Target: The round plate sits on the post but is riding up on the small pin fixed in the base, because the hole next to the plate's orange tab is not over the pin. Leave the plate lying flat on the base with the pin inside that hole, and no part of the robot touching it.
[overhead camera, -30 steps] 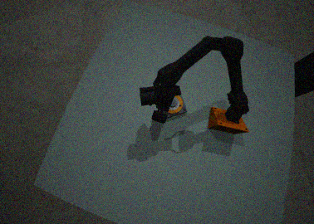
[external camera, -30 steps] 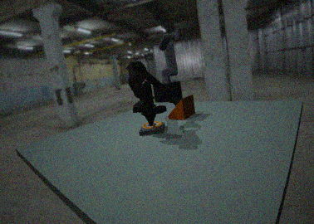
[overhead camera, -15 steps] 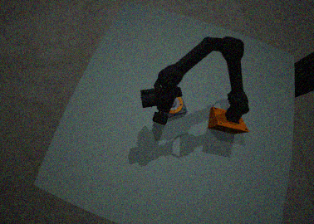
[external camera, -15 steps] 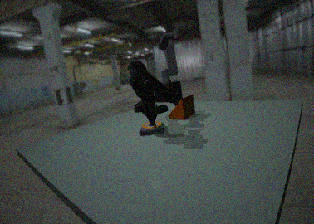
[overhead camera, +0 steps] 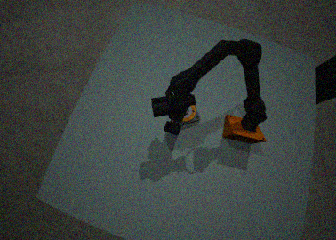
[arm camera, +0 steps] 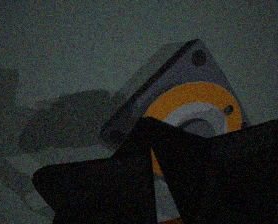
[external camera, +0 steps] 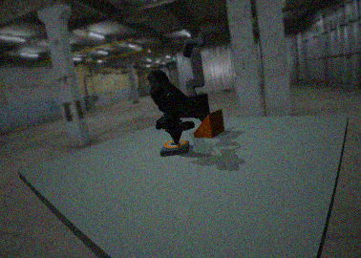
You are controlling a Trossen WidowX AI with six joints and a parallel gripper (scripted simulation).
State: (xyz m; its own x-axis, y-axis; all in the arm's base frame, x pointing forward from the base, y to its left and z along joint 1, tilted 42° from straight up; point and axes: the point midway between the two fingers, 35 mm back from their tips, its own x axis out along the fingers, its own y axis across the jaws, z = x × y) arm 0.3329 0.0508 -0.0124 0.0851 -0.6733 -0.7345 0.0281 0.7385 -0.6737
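Right now my gripper tip is 30 mm past the grey square base, 40 mm to the left of it and 20 mm above it.
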